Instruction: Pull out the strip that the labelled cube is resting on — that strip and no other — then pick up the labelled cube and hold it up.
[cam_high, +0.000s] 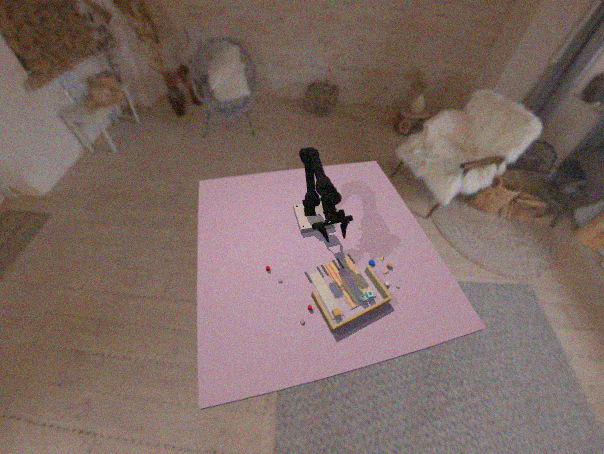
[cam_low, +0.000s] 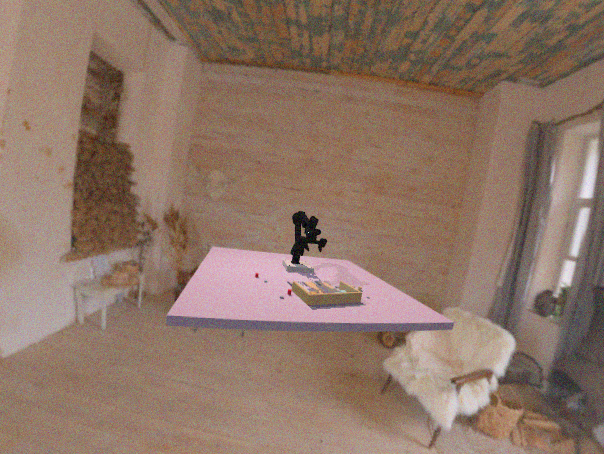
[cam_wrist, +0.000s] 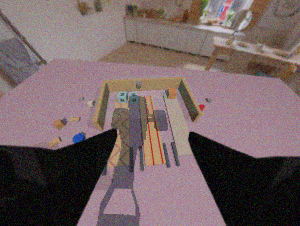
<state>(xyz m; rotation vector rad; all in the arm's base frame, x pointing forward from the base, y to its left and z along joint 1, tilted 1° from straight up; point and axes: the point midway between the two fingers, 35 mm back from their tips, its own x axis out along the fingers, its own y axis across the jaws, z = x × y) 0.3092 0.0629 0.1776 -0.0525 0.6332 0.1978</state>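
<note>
My gripper tip is now 2 cm short of the blue disc, 22 cm to the right of it and 19 cm above it.
</note>
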